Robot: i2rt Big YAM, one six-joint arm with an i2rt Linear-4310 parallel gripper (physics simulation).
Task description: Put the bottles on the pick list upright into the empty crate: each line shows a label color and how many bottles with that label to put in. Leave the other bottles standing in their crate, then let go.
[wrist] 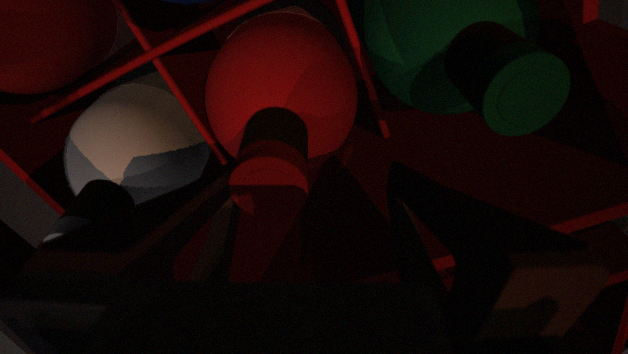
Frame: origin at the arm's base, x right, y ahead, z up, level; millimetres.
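Seen in the pictures: gripper, between the fingertips: (314,175).
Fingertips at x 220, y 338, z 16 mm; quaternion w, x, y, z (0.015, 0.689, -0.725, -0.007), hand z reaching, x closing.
Observation:
A point is followed by its place in that frame.
Bottles stand in compartments of a red crate (367,82) {x 235, y 311, z -35 mm}, seen from above. A red bottle (280,65) {x 255, y 349, z -9 mm} is at the upper middle, its dark-sided neck and red cap pointing down in view. A white or grey bottle (132,125) {x 228, y 423, z -20 mm} is at the left, a green bottle (430,75) {x 251, y 292, z -3 mm} at the upper right, and a dark red bottle (50,45) {x 270, y 440, z -12 mm} at the upper left. My gripper (314,175) {x 220, y 338, z 16 mm} is partly open with nothing held. The red bottle's cap shows near the left fingertip, towards the gap between the fingers. Labels, the pick list and the empty crate cannot be made out.
Thin red dividers (200,31) {x 264, y 385, z -35 mm} separate the bottles. A bit of a blue bottle (187,1) {x 279, y 383, z -20 mm} shows at the top edge. A red crate rim (592,219) {x 220, y 245, z 46 mm} runs behind the right finger. The view is very dark, and the gripper body hides the bottom.

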